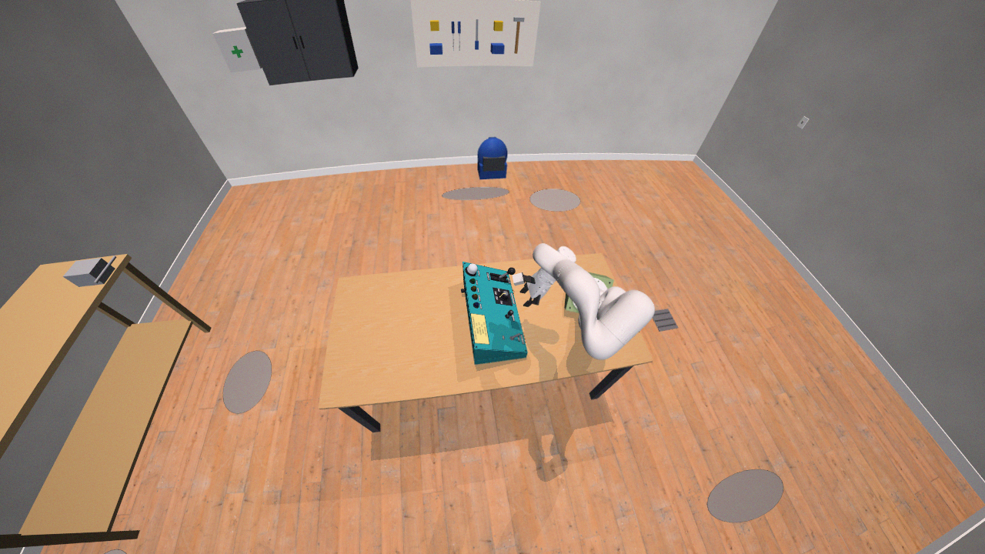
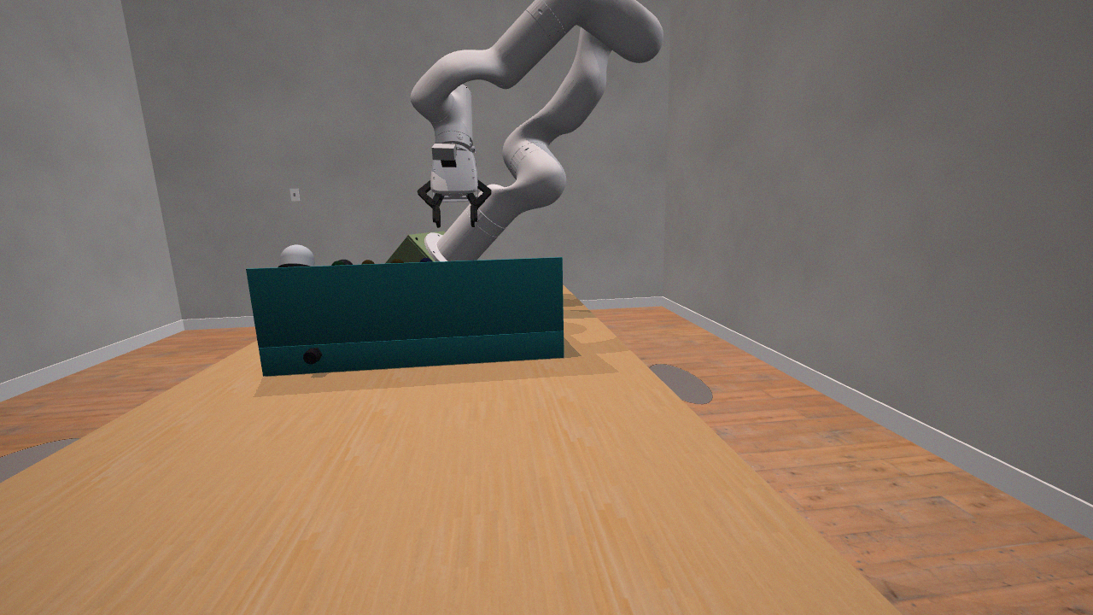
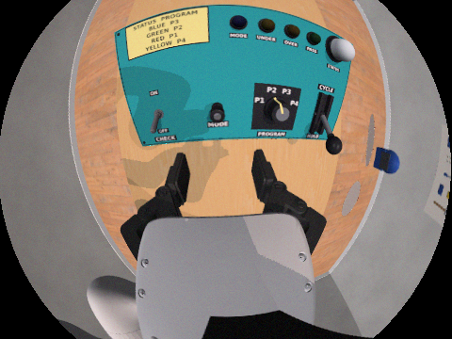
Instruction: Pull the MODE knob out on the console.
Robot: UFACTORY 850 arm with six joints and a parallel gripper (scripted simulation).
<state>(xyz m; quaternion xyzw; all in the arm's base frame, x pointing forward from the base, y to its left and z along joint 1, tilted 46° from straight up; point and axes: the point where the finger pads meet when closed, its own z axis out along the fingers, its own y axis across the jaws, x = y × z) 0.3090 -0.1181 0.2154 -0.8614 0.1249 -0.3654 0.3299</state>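
Right now the black mode knob is 6 cm ahead of my hand and 13 cm below it. Round my hand: program rotary selector: 8 cm ahead, 11 cm to the right, 13 cm below; teal console: 10 cm ahead, 6 cm to the right, 15 cm below; check toggle: 6 cm ahead, 12 cm to the left, 14 cm below.
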